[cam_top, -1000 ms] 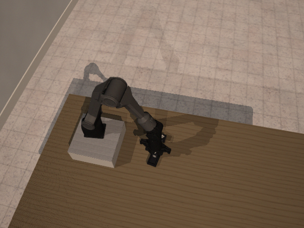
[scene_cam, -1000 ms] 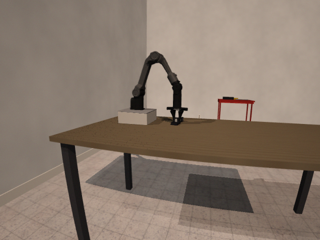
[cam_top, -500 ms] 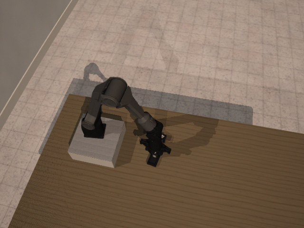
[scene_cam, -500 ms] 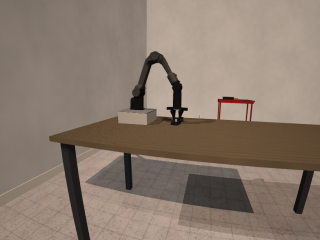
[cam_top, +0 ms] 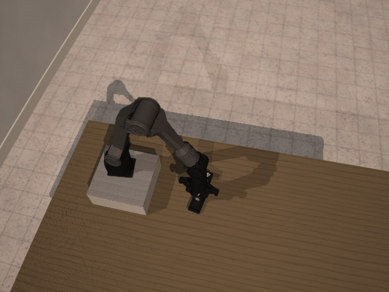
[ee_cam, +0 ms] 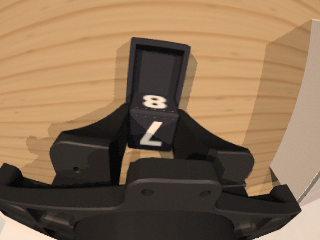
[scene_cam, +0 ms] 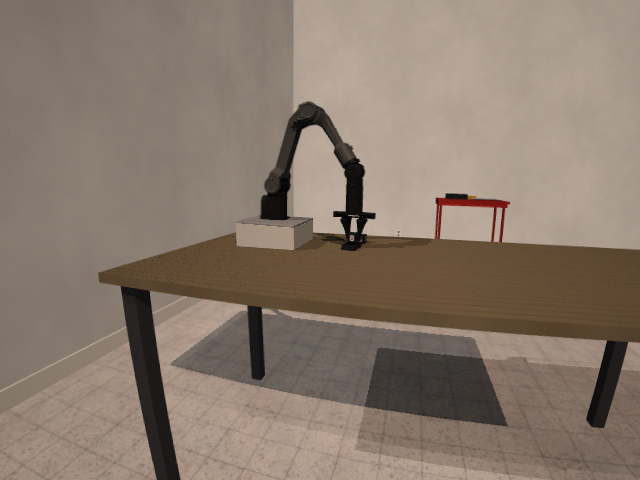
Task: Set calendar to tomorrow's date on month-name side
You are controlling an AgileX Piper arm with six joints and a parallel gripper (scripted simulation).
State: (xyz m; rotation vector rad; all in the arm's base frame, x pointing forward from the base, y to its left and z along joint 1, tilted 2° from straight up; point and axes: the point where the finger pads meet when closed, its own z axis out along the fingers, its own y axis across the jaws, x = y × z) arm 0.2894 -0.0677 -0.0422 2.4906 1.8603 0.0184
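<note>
Now: the tray 30 mm below my hand, 20 mm to the right of it and 10 mm behind it. Also, from my hand: black number cube: right at my hand.
</note>
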